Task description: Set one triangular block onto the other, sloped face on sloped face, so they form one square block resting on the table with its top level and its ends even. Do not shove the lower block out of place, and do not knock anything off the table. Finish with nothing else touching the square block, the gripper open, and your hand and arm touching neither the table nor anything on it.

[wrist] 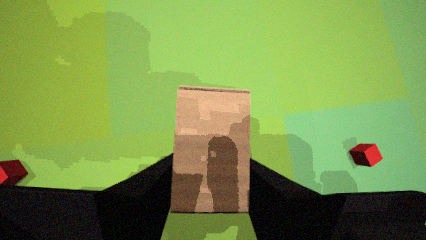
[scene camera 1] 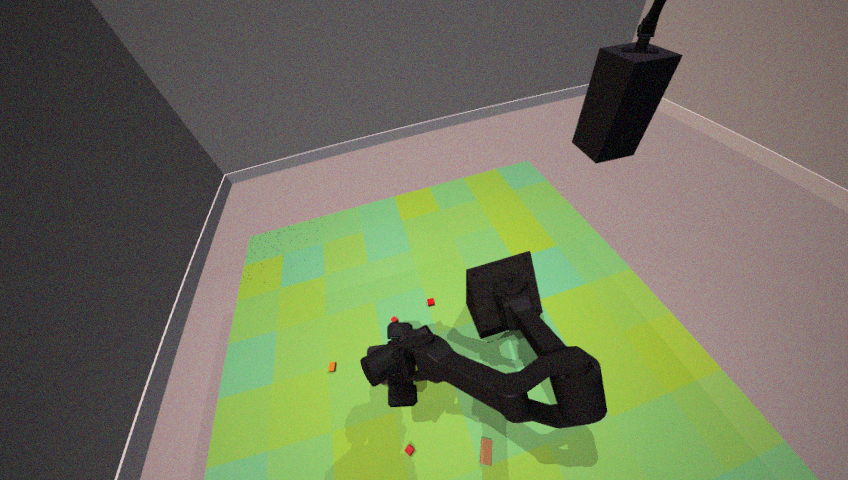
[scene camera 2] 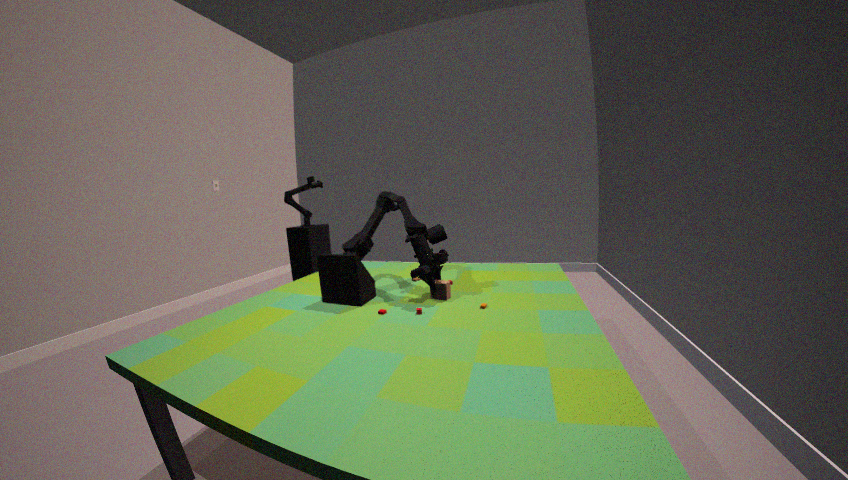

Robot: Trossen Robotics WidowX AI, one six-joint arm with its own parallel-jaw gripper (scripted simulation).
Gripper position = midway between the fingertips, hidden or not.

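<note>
Gripper (scene camera 1: 394,371) in view. Also visible: the gripper (wrist: 209,159). Same gripper (scene camera 2: 438,288).
</note>
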